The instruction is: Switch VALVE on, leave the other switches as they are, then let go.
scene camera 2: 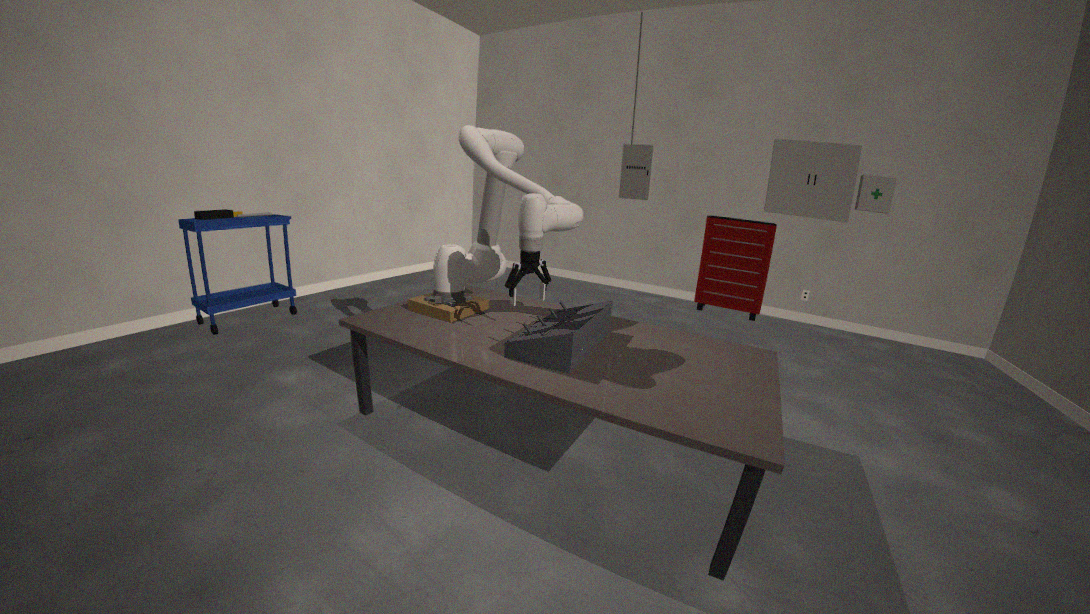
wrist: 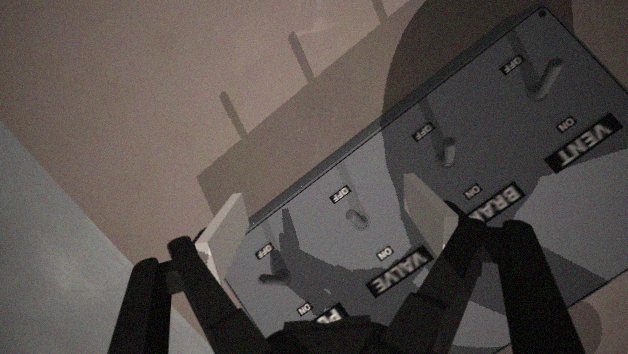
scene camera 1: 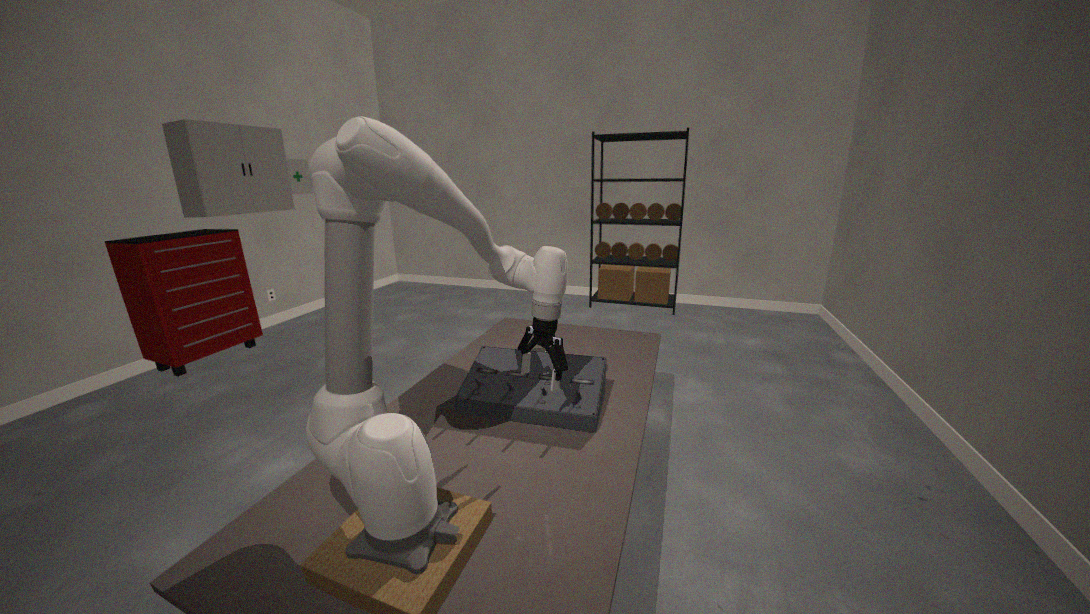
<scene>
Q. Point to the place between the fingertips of the gripper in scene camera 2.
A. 527, 301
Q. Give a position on a dark switch panel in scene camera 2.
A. At 561, 343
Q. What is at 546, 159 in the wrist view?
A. A dark switch panel.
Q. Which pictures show the gripper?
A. Scene camera 2, the wrist view and scene camera 1: all of them.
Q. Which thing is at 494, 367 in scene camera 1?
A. A dark switch panel.
</scene>
